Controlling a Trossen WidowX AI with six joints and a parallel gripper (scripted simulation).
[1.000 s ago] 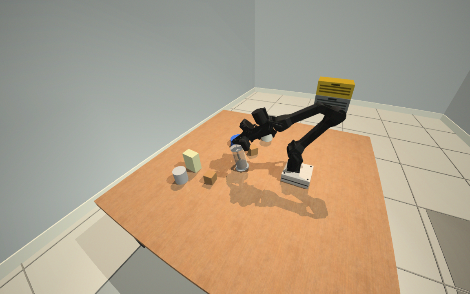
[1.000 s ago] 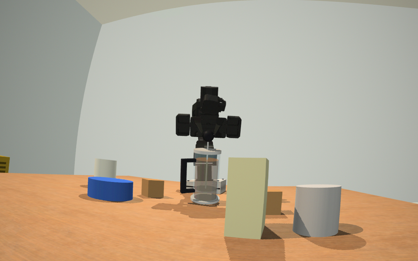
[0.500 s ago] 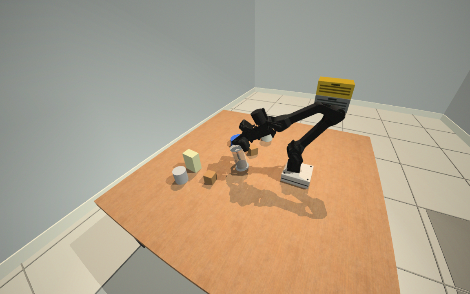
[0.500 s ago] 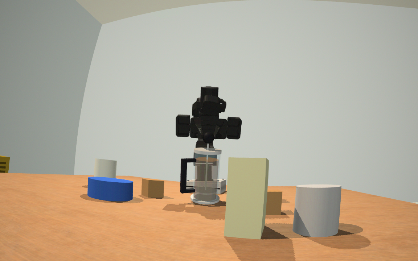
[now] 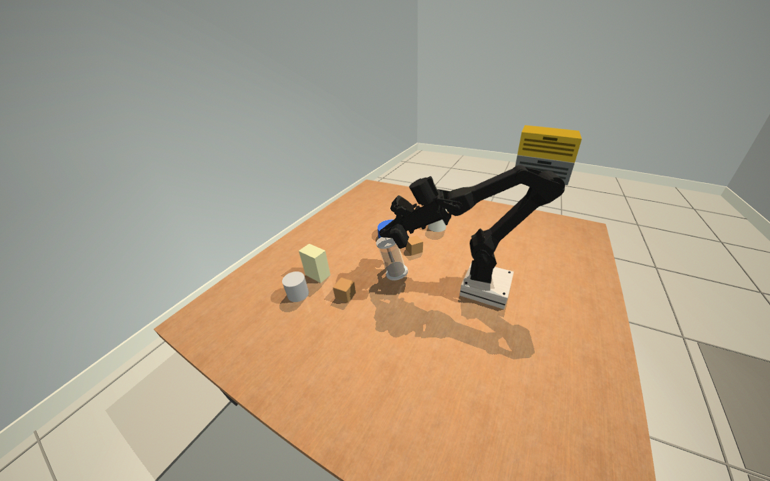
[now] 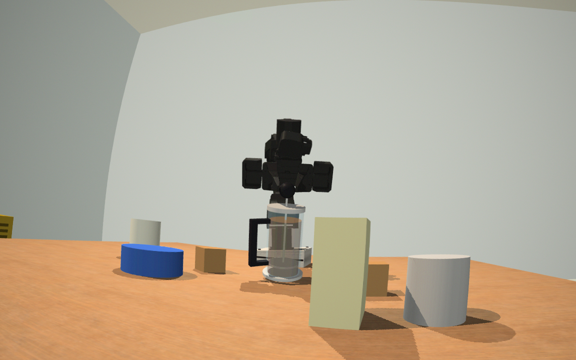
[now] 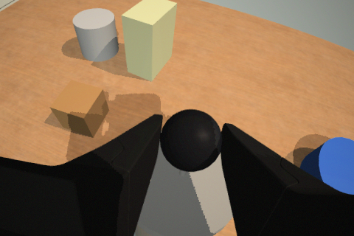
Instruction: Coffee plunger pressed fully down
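Right now my gripper tip is 2 cm past the glass coffee press, 2 cm to the left of it and 9 cm above it. Round my gripper tip: pale yellow block: 23 cm ahead, 9 cm to the left, 12 cm below; grey cylinder: 24 cm ahead, 19 cm to the left, 14 cm below; blue flat cylinder: 6 cm ahead, 24 cm to the right, 15 cm below.
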